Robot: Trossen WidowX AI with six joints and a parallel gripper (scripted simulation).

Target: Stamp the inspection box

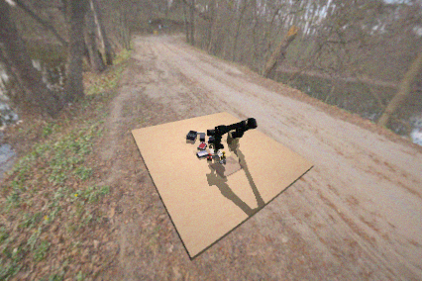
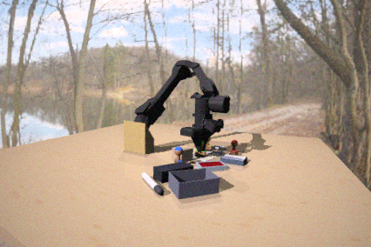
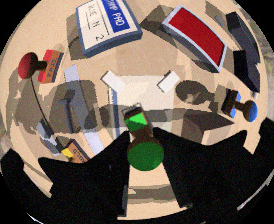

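Now: the green-knobbed stamp right at my gripper tip. Also, from my gripper tip: red ink pad 8 cm ahead, 12 cm to the right, 2 cm below; red-knobbed stamp 12 cm ahead, 7 cm to the left; yellow-knobbed stamp 1 cm behind, 10 cm to the left.
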